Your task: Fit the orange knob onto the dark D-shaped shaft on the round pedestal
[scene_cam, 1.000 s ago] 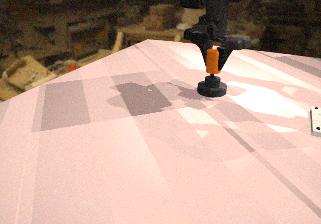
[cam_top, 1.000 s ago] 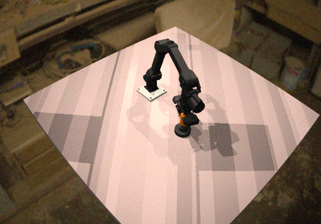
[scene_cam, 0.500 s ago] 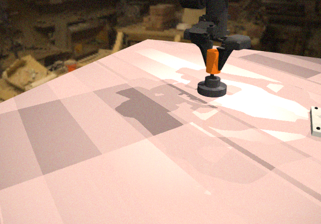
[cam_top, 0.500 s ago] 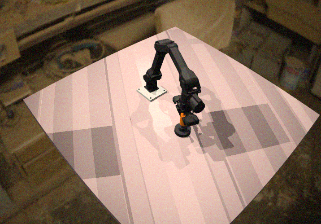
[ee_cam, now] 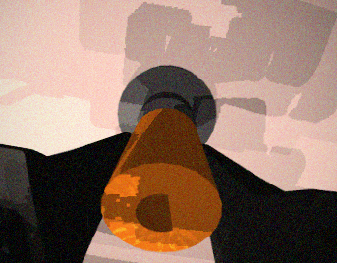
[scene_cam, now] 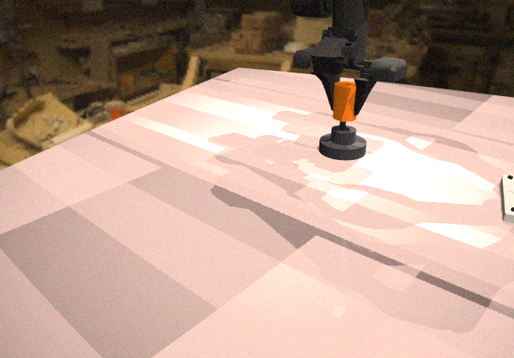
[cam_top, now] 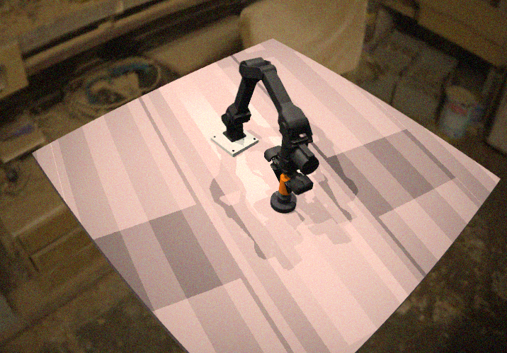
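My gripper tip is now 20 mm below the orange knob. Round my gripper tip: pedestal: 40 mm below.
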